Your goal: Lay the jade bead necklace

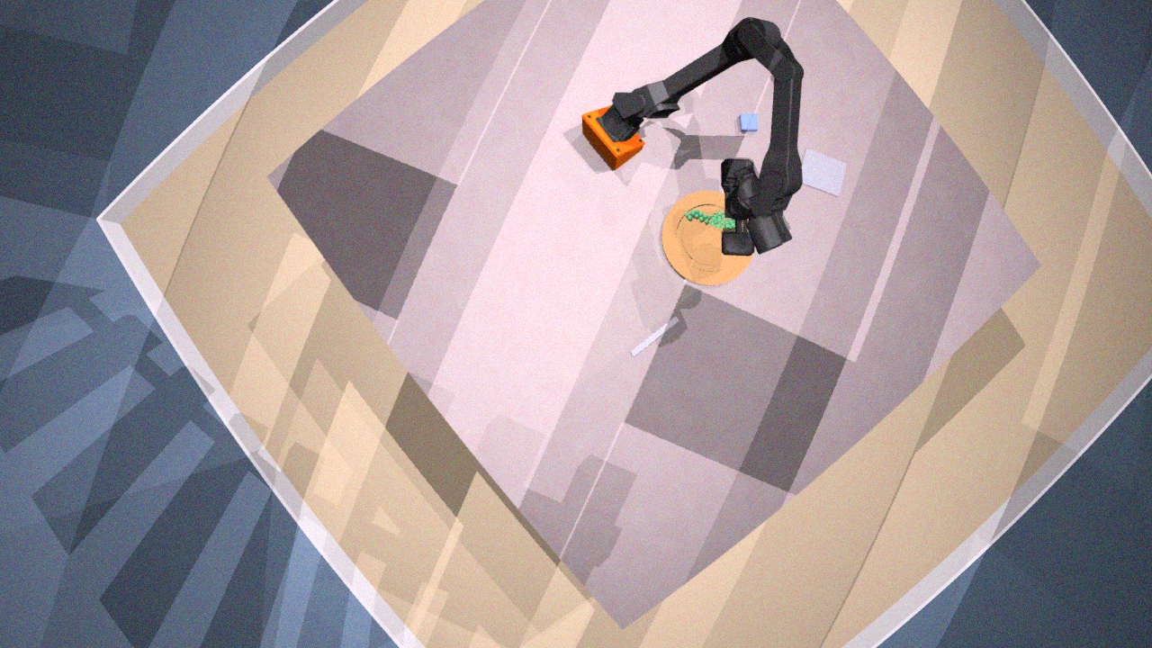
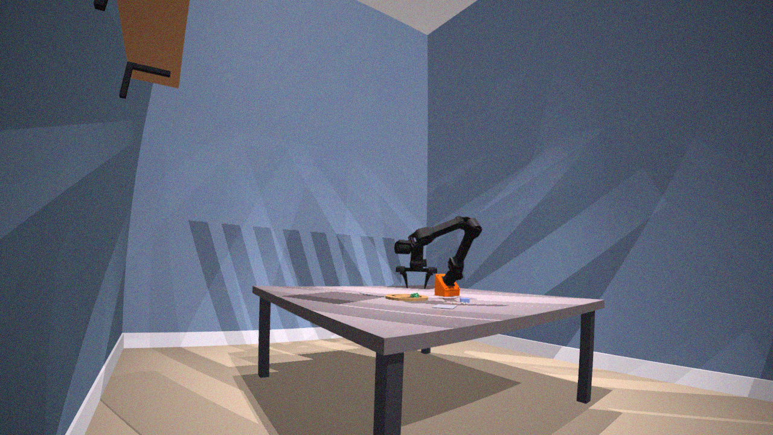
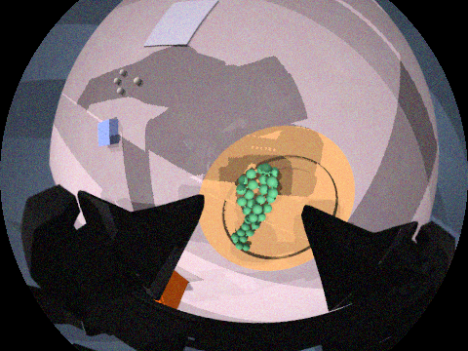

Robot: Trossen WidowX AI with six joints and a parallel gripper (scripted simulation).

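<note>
My gripper tip is now 5 cm to the left of the round tan bead board, 4 cm above it and 1 cm short of it. The rest, counted from my gripper tip: white strip: 26 cm to the right, 12 cm ahead, 5 cm below; then pale square sheet: 25 cm to the left, 5 cm below, 4 cm ahead; then blue cube: 17 cm to the left, 14 cm behind, 4 cm below.
</note>
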